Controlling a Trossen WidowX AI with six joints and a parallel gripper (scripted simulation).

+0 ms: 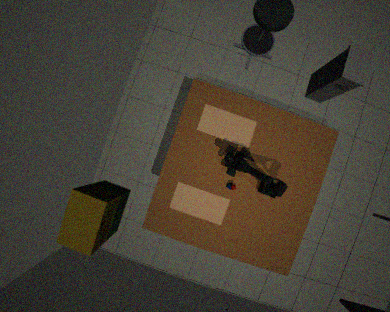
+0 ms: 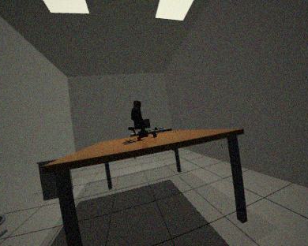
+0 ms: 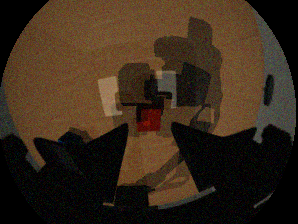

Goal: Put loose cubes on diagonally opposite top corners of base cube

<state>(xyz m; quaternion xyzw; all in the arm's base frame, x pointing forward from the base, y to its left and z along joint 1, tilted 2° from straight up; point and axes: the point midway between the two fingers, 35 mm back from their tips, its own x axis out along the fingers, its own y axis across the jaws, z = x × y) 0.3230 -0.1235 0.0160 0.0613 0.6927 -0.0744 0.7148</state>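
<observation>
The blue cube lies 30 mm behind my gripper tip, 180 mm to the left of it and 30 mm below it.
</observation>
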